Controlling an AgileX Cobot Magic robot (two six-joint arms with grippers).
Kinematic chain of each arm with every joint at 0, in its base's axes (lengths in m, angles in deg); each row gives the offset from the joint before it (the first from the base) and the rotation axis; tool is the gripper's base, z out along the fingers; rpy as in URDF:
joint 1: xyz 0 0 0.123 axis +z
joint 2: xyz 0 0 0 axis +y
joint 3: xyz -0.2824 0 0.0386 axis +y
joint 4: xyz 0.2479 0 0.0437 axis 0.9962 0 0.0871
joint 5: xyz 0 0 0 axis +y
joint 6: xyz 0.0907 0 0.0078 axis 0.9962 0 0.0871
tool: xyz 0 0 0 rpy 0 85 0
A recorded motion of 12 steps. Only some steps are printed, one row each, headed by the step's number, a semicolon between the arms.
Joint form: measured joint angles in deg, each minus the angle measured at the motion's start. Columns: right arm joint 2, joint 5, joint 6, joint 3, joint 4, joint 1; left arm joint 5, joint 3, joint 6, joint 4, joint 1, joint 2.
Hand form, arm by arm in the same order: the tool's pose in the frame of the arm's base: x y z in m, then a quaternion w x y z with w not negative. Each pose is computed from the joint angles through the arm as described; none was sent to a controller.
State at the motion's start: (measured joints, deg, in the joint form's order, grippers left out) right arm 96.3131 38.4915 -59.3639 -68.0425 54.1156 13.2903; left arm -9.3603 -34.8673 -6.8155 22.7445 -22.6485 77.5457
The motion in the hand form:
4: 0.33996 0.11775 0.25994 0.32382 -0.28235 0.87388 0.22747; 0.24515 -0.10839 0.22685 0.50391 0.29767 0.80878 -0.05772
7: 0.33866 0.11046 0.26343 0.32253 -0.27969 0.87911 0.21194; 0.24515 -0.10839 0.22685 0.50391 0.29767 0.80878 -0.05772
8: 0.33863 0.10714 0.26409 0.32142 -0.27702 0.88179 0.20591; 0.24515 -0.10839 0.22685 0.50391 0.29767 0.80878 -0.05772
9: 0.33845 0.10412 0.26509 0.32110 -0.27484 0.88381 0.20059; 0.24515 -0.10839 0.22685 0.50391 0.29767 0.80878 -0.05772
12: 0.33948 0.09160 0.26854 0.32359 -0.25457 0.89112 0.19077; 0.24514 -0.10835 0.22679 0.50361 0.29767 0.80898 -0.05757
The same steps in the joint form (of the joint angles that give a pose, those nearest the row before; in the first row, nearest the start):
4: -0.37 0.78 4.58 0.00 -5.50 -1.10; 0.08 0.00 0.00 0.00 0.00 0.00
7: -1.28 0.98 6.75 0.00 -8.61 -1.89; 0.08 0.00 0.00 0.00 0.00 0.00
8: -1.52 1.04 7.63 0.00 -9.77 -2.29; 0.08 0.00 0.00 0.00 0.00 0.00
9: -1.79 1.10 8.34 0.00 -10.75 -2.66; 0.08 0.00 0.00 0.00 0.00 0.00
12: -2.53 1.21 10.39 0.00 -12.31 -4.53; 0.12 0.00 -0.01 0.01 0.00 0.00

